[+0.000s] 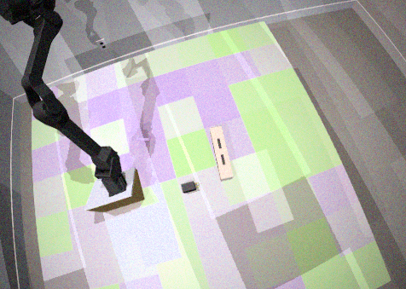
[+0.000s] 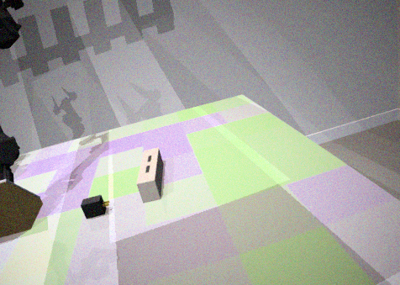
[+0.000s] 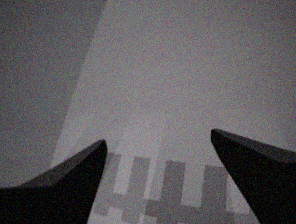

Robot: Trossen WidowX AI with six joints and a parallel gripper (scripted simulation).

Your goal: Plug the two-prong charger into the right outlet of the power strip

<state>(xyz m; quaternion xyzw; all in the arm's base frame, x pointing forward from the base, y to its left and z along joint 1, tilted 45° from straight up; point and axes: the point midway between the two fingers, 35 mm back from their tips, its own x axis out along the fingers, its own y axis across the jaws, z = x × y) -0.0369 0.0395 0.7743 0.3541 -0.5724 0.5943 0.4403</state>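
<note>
The charger is 25 cm ahead of my gripper tip, 67 cm to the right of it and 63 cm below it.
</note>
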